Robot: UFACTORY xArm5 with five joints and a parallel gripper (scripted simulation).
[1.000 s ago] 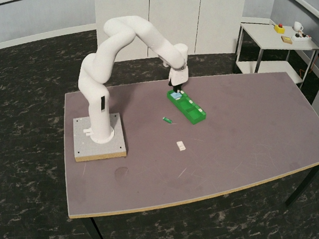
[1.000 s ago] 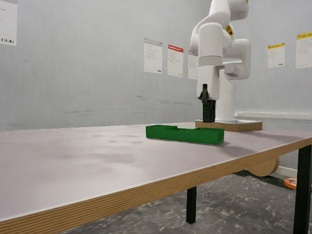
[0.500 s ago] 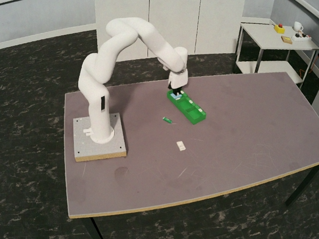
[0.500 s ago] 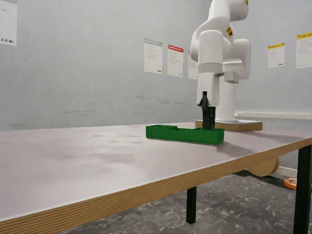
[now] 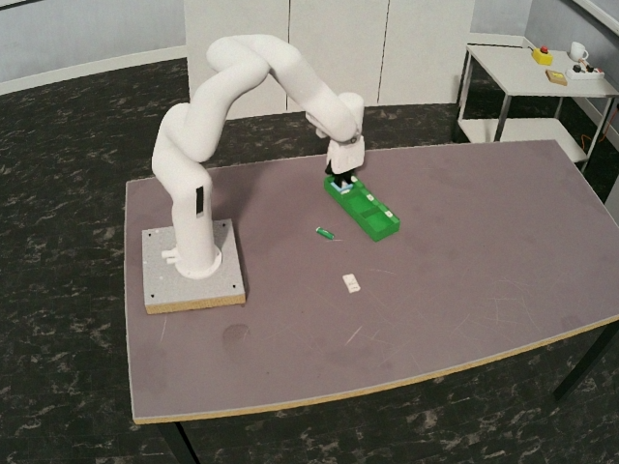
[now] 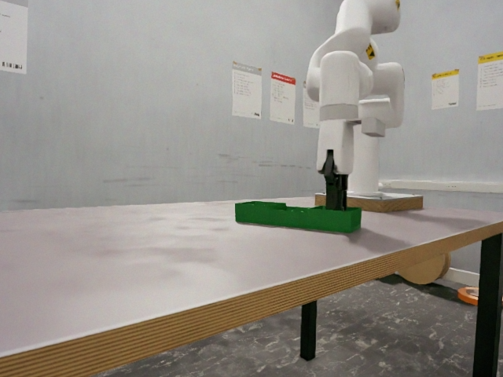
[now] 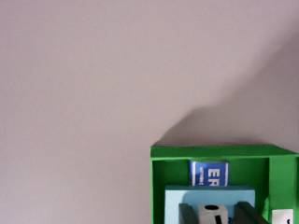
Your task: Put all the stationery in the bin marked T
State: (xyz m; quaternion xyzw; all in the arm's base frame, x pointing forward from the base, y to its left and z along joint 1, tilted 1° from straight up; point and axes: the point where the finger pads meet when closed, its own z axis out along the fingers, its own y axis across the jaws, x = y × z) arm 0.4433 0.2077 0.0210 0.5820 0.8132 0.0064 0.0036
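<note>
My gripper is now 3 cm above the light blue block. Also, from my hand: long green bin 8 cm to the right, 4 cm below, 3 cm ahead; then flat white piece 33 cm to the right, 7 cm behind, 5 cm below; then green marker 16 cm to the right, 9 cm behind, 5 cm below.
</note>
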